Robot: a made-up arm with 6 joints.
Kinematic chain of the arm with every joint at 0, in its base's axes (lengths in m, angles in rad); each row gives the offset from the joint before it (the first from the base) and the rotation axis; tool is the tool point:
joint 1: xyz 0 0 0.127 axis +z
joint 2: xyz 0 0.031 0 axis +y
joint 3: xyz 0 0 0.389 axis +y
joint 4: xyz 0 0 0.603 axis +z
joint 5: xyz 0 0 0 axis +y
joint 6: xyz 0 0 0.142 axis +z
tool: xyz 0 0 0
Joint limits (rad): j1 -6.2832..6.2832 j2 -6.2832..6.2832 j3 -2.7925..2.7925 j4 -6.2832..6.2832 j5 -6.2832..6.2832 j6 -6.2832..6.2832
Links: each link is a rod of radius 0.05 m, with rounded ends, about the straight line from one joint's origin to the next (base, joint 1, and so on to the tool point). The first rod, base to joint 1, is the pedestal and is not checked.
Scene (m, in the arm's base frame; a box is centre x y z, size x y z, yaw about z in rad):
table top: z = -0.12
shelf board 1: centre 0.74 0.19 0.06 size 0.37 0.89 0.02 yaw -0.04
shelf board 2: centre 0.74 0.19 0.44 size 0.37 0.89 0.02 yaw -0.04
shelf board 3: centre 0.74 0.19 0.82 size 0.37 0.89 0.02 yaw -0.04
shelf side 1: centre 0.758 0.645 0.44 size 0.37 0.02 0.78 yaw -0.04
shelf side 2: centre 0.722 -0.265 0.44 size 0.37 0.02 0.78 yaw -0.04
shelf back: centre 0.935 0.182 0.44 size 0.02 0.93 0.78 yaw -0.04
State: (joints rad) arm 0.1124 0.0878 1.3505 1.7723 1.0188 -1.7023
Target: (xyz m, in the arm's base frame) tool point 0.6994 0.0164 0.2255
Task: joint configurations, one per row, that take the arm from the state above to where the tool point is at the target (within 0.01 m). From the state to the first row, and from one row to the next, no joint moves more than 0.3 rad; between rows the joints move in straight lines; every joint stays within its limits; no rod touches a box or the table.
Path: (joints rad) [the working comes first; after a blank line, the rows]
Joints at the target: -0.1993 0.1900 1.8387 1.6906 1.0678 -1.7023
Straight joint move there: touches shelf board 2.

1: 0.1356 -0.1254 1.5234 1.7352 1.1430 -1.7023
2: 0.1588 -0.3385 1.6962 1.6980 1.2672 -1.7023
3: 0.1821 -0.5517 1.8691 1.6609 1.3913 -1.7023
4: -0.0899 -0.4926 2.1531 1.6024 1.4971 -1.7023
5: -0.3618 -0.4335 2.4372 1.5439 1.6028 -1.7023
6: -0.3076 -0.2257 2.2377 1.5928 1.4245 -1.7023
7: -0.2535 -0.0178 2.0382 1.6417 1.2461 -1.7023
8: -0.1993 0.1900 1.8387 1.6906 1.0678 -1.7023

